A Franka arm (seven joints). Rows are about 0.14 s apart.
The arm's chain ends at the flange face. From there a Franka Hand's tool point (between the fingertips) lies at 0.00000 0.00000 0.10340 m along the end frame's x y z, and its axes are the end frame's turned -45 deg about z.
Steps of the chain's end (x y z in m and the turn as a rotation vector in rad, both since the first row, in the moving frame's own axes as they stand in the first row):
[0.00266 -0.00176 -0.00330 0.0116 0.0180 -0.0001]
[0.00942 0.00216 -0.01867 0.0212 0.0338 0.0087]
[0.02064 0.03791 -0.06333 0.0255 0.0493 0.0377]
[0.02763 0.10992 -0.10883 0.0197 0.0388 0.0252]
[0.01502 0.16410 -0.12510 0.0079 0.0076 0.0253]
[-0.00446 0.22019 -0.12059 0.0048 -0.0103 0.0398]
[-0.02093 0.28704 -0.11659 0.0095 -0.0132 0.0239]
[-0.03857 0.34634 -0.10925 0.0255 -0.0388 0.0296]
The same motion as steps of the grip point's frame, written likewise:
[0.00529 0.00110 -0.00332 -0.0045 0.0209 -0.0001]
[0.00915 0.00913 -0.01875 -0.0089 0.0389 0.0087]
[-0.00678 0.04324 -0.06349 -0.0168 0.0529 0.0377]
[-0.05393 0.09871 -0.10893 -0.0135 0.0414 0.0252]
[-0.10428 0.12665 -0.12511 0.0002 0.0110 0.0253]
[-0.15923 0.15143 -0.12060 0.0107 -0.0039 0.0398]
[-0.21802 0.18651 -0.11660 0.0161 -0.0026 0.0239]
[-0.27307 0.21291 -0.10936 0.0455 -0.0094 0.0296]

